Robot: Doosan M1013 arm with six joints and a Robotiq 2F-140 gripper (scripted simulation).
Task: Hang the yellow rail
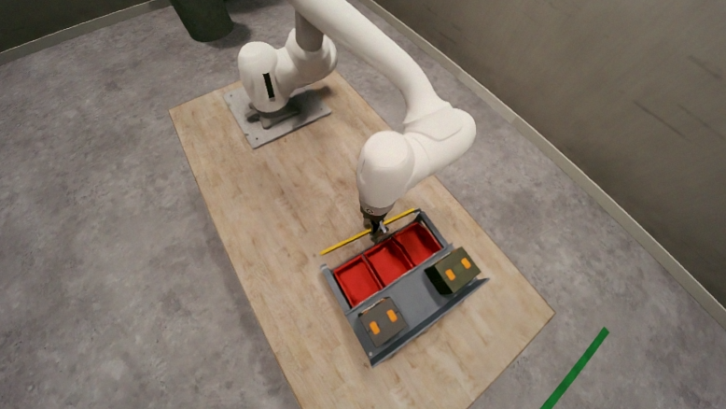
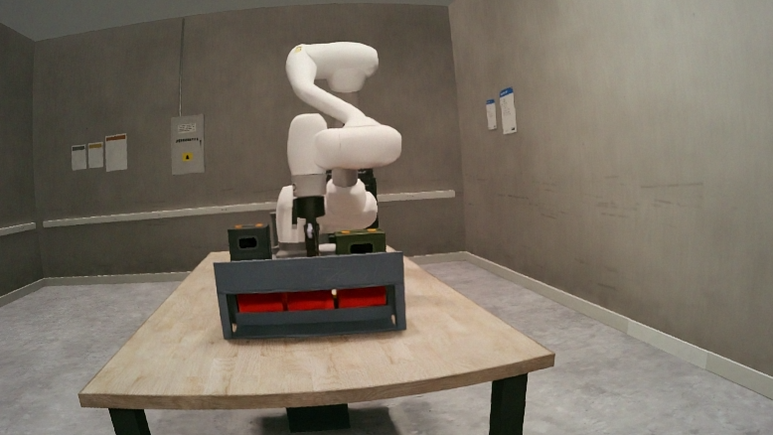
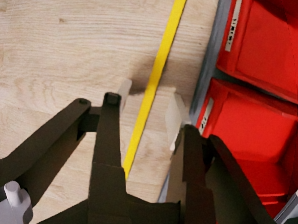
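My hand is 4 cm above the yellow rail. From my hand the other things lie so: dark box (23 cm ahead, 15 cm to the right, 11 cm above).
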